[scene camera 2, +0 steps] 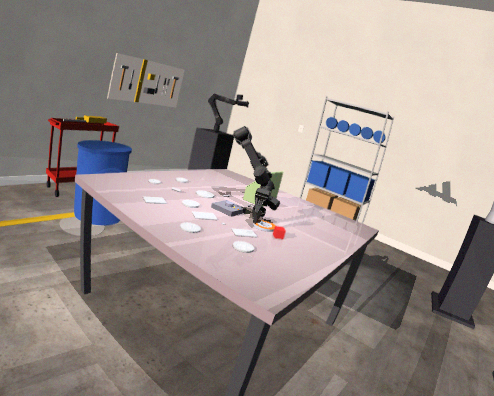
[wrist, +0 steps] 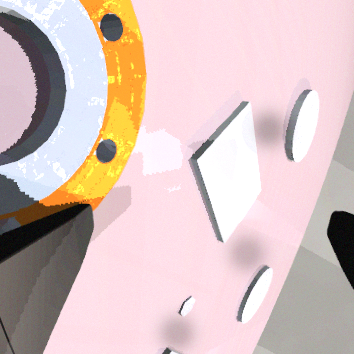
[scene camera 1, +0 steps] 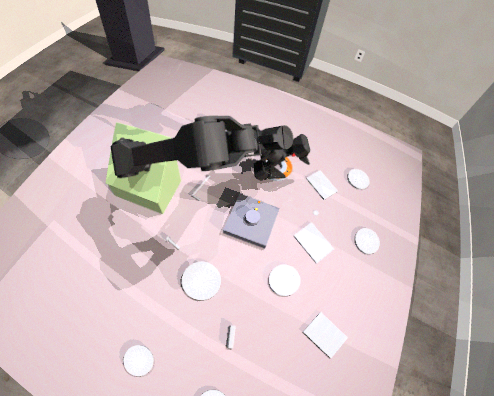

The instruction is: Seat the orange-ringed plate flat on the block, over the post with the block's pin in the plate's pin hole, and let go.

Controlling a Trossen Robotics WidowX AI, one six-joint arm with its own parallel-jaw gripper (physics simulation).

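Frame: origin at the arm's base, x ahead, y left, z up, level; millimetres.
Where they show: gripper, between the fingertips: [scene camera 2: 255, 218] [wrist: 213, 219] [scene camera 1: 297, 170]; arm's base, origin of its link: [scene camera 1: 141, 156].
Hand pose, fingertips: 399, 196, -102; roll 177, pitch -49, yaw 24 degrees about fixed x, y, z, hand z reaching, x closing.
Observation:
Things, the pixels of their top centre, and the offset from my fingertips, as dx, dy, dz. "*": a spot on its surface instead.
- orange-ringed plate, centre of its top: [scene camera 1: 276, 165] [scene camera 2: 264, 224] -68, +21, -36
- grey block, centre of its top: [scene camera 1: 252, 216] [scene camera 2: 229, 202] -78, -194, -8
- round post, a spot on its surface: [scene camera 1: 252, 216] * -79, -196, -9
- small orange pin, a spot on its surface: [scene camera 1: 258, 202] * -78, -139, -23
- red cube, centre of its top: [scene camera 2: 280, 228] -24, +118, -8
The orange-ringed plate [scene camera 1: 289, 168] [scene camera 2: 266, 225] [wrist: 123, 88] lies flat on the pink table, with a white inner band, a large centre hole and small dark holes in the orange ring. My gripper [scene camera 1: 274, 170] [scene camera 2: 257, 218] is open and empty. It hangs low over the plate and hides most of it in scene camera 1. One dark finger [wrist: 38, 267] shows at the lower left of the wrist view, at the plate's edge. The grey block [scene camera 1: 263, 232] [scene camera 2: 226, 208] sits apart from the plate, nearer the table's middle. It carries a round post [scene camera 1: 252, 216] and a small orange pin [scene camera 1: 258, 202].
A red cube [scene camera 2: 279, 232] lies close beside the plate. White square tiles [scene camera 1: 322, 184] [wrist: 232, 165] and white discs [scene camera 1: 358, 178] [wrist: 303, 124] are scattered over the table. The arm stands on a green base [scene camera 1: 147, 185]. The table's edge [wrist: 326, 197] runs past the discs.

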